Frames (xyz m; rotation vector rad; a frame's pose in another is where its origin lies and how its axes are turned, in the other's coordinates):
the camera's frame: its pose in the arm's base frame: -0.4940 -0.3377 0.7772 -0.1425 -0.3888 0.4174
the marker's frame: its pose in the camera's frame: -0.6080 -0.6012 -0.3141 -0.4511 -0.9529 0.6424
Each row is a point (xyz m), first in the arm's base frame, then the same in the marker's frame.
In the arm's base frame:
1: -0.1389 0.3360 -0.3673
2: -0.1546 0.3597 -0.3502
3: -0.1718 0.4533 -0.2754
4: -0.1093 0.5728 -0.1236
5: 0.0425 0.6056 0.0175
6: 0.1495 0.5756 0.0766
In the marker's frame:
1: 0.7344 1.2379 -1.0161
2: 0.7655 1.2400 -1.0046
3: 0.8860 1.2302 -1.0006
4: 1.0595 1.1478 -1.0667
5: 1.1435 1.0060 -1.1966
6: 1.1367 0.9127 -1.2808

